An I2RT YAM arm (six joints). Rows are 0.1 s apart.
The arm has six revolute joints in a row. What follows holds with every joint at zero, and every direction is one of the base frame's. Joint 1 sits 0.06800 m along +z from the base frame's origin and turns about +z. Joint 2 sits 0.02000 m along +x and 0.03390 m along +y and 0.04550 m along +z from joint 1 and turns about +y. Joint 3 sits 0.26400 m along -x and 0.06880 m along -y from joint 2 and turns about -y. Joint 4 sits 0.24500 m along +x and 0.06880 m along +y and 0.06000 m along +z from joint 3 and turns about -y. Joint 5 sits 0.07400 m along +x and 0.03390 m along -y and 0.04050 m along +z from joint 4 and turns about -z. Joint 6 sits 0.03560 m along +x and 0.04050 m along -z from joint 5 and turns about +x. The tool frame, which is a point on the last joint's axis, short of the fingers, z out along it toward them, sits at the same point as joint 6; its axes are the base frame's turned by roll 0.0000, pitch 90.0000 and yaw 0.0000 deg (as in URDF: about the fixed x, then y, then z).
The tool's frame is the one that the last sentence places.
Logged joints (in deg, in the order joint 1, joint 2, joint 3, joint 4, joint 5, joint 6), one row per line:
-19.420 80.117 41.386 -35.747 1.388 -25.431
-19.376 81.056 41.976 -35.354 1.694 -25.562
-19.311 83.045 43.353 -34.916 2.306 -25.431
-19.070 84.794 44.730 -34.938 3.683 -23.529
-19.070 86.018 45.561 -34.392 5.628 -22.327
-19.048 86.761 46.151 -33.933 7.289 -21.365
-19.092 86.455 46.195 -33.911 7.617 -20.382
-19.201 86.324 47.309 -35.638 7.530 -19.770
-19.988 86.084 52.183 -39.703 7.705 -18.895
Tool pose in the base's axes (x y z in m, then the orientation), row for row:
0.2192 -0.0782 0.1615 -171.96 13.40 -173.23
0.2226 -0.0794 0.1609 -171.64 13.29 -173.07
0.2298 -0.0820 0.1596 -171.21 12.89 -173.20
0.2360 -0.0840 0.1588 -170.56 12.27 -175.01
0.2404 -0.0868 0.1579 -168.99 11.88 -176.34
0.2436 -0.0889 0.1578 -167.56 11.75 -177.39
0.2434 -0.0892 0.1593 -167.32 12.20 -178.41
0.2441 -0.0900 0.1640 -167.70 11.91 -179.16
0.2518 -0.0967 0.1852 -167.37 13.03 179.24
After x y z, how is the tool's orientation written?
As angles about the fixed x, y, z axes (roll, pitch, yaw), in degrees.
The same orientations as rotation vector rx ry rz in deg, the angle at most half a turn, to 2 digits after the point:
-8.43 165.64 -10.48
-8.62 165.68 -10.93
-8.42 166.03 -11.64
-5.78 166.77 -12.98
-3.66 167.07 -15.54
-1.93 167.08 -17.81
-0.33 166.70 -18.27
0.65 167.11 -17.88
3.20 166.07 -18.51

